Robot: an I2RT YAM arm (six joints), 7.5 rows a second.
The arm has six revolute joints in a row. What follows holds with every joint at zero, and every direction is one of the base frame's. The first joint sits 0.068 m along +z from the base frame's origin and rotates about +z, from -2.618 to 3.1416 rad. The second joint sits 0.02 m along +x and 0.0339 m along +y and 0.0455 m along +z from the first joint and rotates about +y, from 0 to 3.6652 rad. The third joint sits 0.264 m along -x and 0.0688 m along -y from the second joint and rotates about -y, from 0 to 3.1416 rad. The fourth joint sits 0.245 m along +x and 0.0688 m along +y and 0.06 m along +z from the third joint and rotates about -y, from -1.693 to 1.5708 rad. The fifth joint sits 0.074 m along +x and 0.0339 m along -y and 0.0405 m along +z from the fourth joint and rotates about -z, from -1.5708 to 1.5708 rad. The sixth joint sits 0.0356 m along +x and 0.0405 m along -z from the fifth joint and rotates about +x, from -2.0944 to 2.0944 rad. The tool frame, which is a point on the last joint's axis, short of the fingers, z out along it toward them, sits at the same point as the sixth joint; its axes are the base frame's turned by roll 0, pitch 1.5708 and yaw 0 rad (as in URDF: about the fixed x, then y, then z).
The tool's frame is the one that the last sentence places.
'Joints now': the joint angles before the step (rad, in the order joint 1, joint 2, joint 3, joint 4, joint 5, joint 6). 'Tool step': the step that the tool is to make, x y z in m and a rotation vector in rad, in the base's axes. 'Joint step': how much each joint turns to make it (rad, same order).
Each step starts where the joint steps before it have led.
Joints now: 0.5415 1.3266 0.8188 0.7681 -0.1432 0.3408
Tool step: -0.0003 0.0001 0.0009 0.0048 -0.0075 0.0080
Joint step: -0.0001 0.0005 0.0001 0.0096 -0.0078 0.0024
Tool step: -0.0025 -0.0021 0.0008 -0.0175 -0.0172 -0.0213
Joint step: 0.0000 -0.0144 -0.0080 -0.0048 0.0141 -0.0290
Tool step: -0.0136 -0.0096 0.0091 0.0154 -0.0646 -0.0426
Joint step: 0.0000 -0.0664 -0.0342 0.0273 0.0348 -0.0320
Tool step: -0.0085 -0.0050 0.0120 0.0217 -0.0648 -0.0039
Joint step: 0.0002 -0.0369 -0.0020 0.0302 -0.0015 -0.0154
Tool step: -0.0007 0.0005 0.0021 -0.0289 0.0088 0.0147
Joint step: 0.0002 -0.0091 0.0127 -0.0458 -0.0211 -0.0134
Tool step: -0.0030 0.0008 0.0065 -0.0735 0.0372 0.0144
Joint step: 0.0052 -0.0290 0.0397 -0.1439 -0.0230 -0.0385
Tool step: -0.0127 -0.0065 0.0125 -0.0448 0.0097 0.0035
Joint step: 0.0027 -0.0694 0.0262 -0.1320 -0.0098 -0.0321
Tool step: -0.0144 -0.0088 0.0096 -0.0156 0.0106 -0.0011
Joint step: -0.0001 -0.0723 0.0102 -0.1009 -0.0009 -0.0079
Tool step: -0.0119 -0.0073 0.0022 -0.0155 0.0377 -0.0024
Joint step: 0.0006 -0.0602 -0.0005 -0.0991 0.0044 0.0057
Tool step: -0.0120 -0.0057 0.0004 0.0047 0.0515 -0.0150
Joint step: 0.0119 -0.0559 -0.0033 -0.0903 0.0321 0.0260
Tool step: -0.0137 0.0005 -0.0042 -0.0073 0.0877 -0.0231
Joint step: 0.0519 -0.0475 0.0001 -0.1220 0.0798 0.0328
